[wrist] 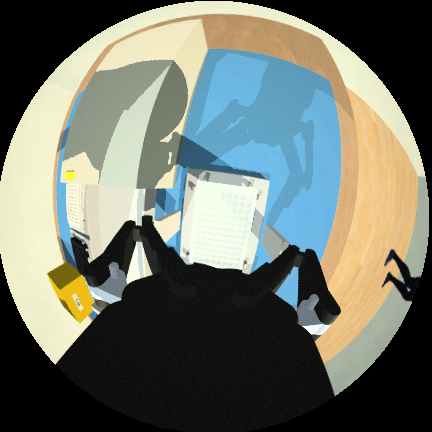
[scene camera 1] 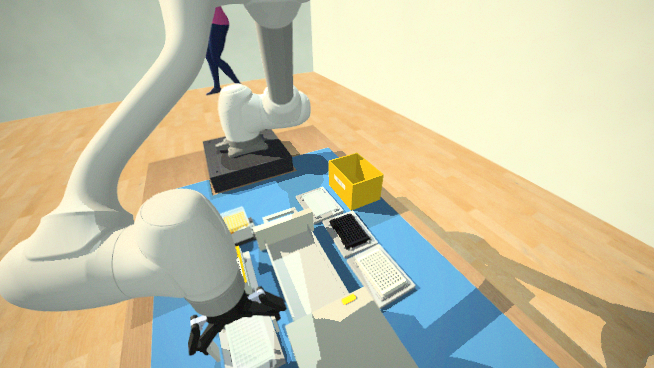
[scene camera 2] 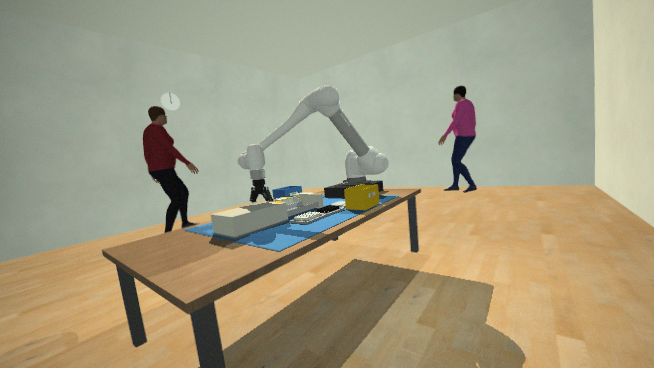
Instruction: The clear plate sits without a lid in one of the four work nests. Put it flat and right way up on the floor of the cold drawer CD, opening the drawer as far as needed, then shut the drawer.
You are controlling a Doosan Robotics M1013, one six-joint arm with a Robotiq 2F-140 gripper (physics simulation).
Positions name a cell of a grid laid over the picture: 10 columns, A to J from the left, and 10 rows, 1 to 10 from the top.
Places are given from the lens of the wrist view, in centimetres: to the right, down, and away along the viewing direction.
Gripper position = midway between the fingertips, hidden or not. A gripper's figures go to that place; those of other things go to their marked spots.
my gripper (wrist: F6): 1, 2, 20
cold drawer (wrist: C4): -9, -8, 10
work nest (wrist: G5): 7, -5, 19
The marked spots on the cold drawer and the work nest are 18 cm apart.
